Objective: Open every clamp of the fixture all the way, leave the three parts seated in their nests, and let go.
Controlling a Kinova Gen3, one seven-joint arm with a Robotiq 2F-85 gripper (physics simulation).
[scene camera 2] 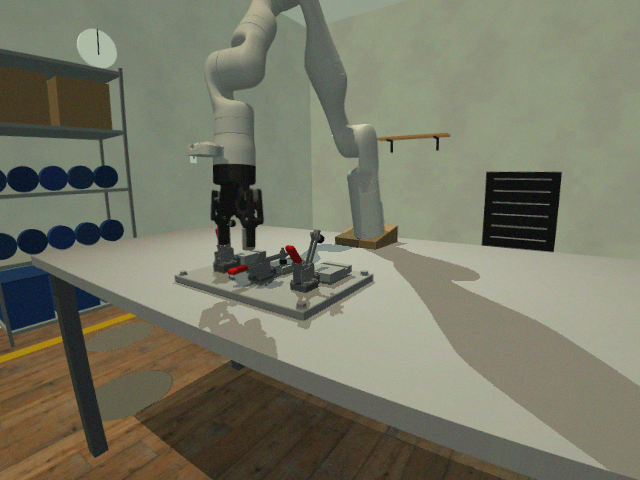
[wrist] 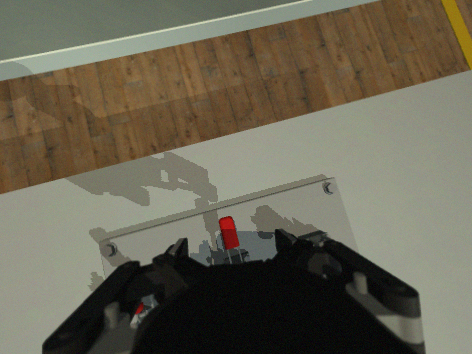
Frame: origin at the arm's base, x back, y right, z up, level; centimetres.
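Seen in the pictures: gripper, fingertip midpoint: [scene camera 2: 235, 247] [wrist: 232, 243]; arm's base, link origin: [scene camera 2: 368, 233].
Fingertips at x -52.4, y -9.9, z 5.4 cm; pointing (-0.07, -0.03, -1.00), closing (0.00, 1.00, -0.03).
Observation:
Pixels of each thing's top centre, then the offset from my fingertips to it. "spot": a spot on its surface instead. Level surfaces: height alone.
- fixture plate, surface spot: [wrist: 165, 232] spot: dx -0.1, dy -9.1, dz -7.4 cm
- right clamp, surface spot: [scene camera 2: 303, 276] spot: dx +6.5, dy -11.3, dz -4.6 cm
- seated grey part, top centre: [scene camera 2: 328, 267] dx +15.4, dy -8.6, dz -5.3 cm
- middle clamp's red handle, surface spot: [wrist: 229, 233] [scene camera 2: 237, 267] spot: dx -0.1, dy -0.3, dz -3.8 cm
- left clamp, surface spot: [scene camera 2: 225, 259] spot: dx +3.2, dy +10.5, dz -4.7 cm
- table, surface height: dz -8.9 cm
The fixture plate [scene camera 2: 248, 297] [wrist: 165, 232] carries three clamps. The right clamp [scene camera 2: 303, 276] has its arm and red handle raised, beside a seated grey part [scene camera 2: 336, 272]. The middle clamp's red handle [scene camera 2: 237, 269] [wrist: 229, 233] lies low and points outward; its arm reaches level to a black tip over the partly hidden middle part. The left clamp [scene camera 2: 225, 259] is partly hidden by a finger, with a bit of red showing higher up; its grey part [scene camera 2: 251, 256] sits beside it. My gripper [scene camera 2: 237, 243] [wrist: 232, 243] is open and empty, above the plate, with the middle handle showing between its fingertips in the wrist view.
The table [scene camera 2: 439, 356] [wrist: 410, 130] bears the plate; its edge shows beyond the plate in the wrist view. Bolts [scene camera 2: 301, 305] [wrist: 328, 188] stand at the plate's corners. The arm's base stands on a wooden block [scene camera 2: 379, 240] behind. A shelf rack [scene camera 2: 127, 170] is at the left.

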